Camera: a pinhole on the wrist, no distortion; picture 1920 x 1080 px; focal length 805.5 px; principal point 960.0 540.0 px. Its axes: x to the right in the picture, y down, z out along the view. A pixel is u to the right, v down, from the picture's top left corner.
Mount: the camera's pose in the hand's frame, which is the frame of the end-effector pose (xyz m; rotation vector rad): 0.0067 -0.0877 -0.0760 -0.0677 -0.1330 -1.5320
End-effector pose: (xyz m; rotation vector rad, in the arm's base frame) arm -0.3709 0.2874 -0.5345 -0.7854 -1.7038 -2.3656
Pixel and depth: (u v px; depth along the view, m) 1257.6 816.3 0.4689
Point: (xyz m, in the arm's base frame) -0.4361 0.7675 -0.5302
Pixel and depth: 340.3 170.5 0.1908
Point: -0.2292 0.3235 -0.4914
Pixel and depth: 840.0 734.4 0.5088
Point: -0.2956 0.6739 -0.3389
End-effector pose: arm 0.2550 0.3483 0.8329 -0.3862 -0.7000 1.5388
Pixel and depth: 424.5 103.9 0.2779
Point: 0.0691 0.1596 0.8539
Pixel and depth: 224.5 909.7 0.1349
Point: 0.1795 0.3984 0.8417
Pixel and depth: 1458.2 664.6 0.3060
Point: 0.2717 0.3380 1.1808
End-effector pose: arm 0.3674 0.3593 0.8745 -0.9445 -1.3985 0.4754
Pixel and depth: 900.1 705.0 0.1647
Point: 0.2766 0.3781 0.9282
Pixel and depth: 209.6 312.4 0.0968
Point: 0.3591 0.3471 0.8466
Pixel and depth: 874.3 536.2 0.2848
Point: 0.1673 0.3962 0.8672
